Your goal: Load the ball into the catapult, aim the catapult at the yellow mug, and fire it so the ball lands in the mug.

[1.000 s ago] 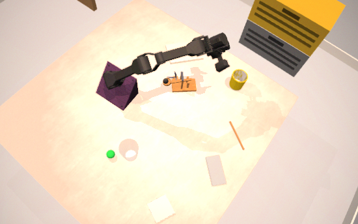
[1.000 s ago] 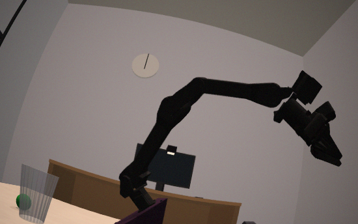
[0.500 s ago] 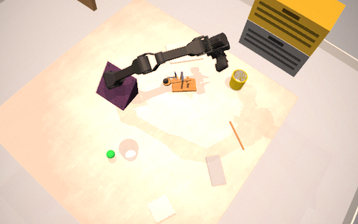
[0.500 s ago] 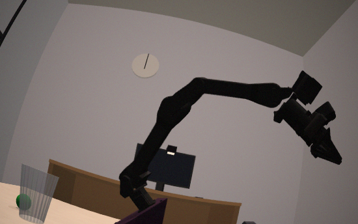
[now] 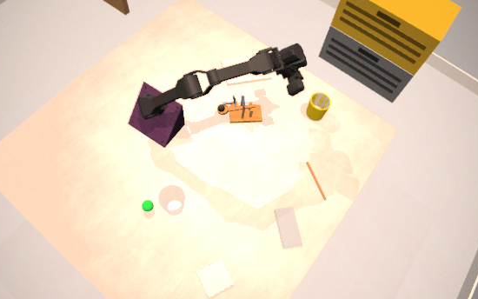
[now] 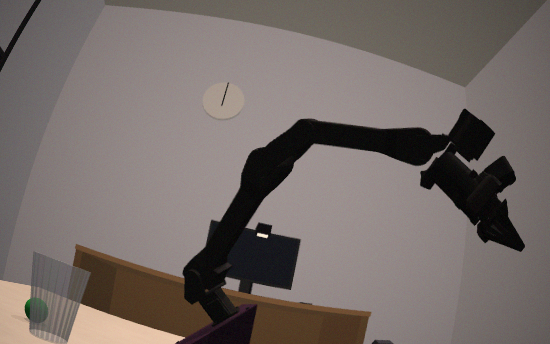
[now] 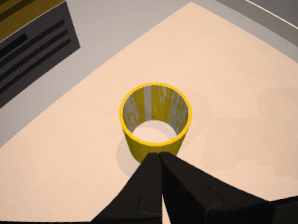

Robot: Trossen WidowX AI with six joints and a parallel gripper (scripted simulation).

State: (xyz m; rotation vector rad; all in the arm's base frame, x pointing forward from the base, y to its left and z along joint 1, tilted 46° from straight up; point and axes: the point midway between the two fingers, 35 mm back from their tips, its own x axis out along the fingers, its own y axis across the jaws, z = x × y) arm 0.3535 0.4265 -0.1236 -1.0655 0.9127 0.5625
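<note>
Right now the black ball is 22 cm behind my gripper tip, 22 cm to the right of it and 19 cm below it. The rest, counted from my gripper tip: yellow mug (8 cm ahead, 8 cm to the left, 22 cm below); then pale sheet (30 cm behind, 5 cm to the left, 25 cm below); then orange catapult (18 cm behind, 17 cm to the right, 20 cm below).
</note>
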